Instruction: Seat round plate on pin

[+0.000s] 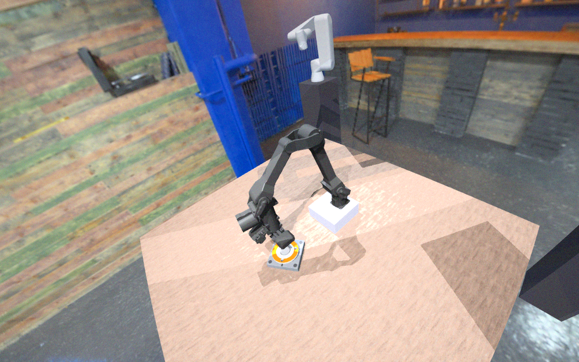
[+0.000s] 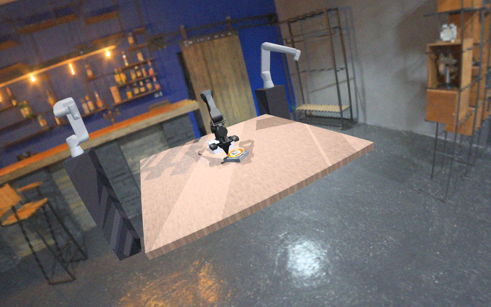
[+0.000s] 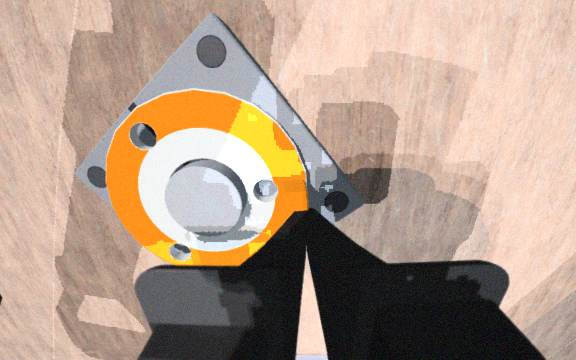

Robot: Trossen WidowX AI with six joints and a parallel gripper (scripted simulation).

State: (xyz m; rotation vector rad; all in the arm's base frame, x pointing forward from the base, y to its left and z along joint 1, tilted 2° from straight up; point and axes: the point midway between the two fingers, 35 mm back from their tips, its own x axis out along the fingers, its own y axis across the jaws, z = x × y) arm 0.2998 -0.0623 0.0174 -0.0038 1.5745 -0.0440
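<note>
My gripper tip is 1 cm short of the square grey base, 5 cm to the right of it and 2 cm above it.
</note>
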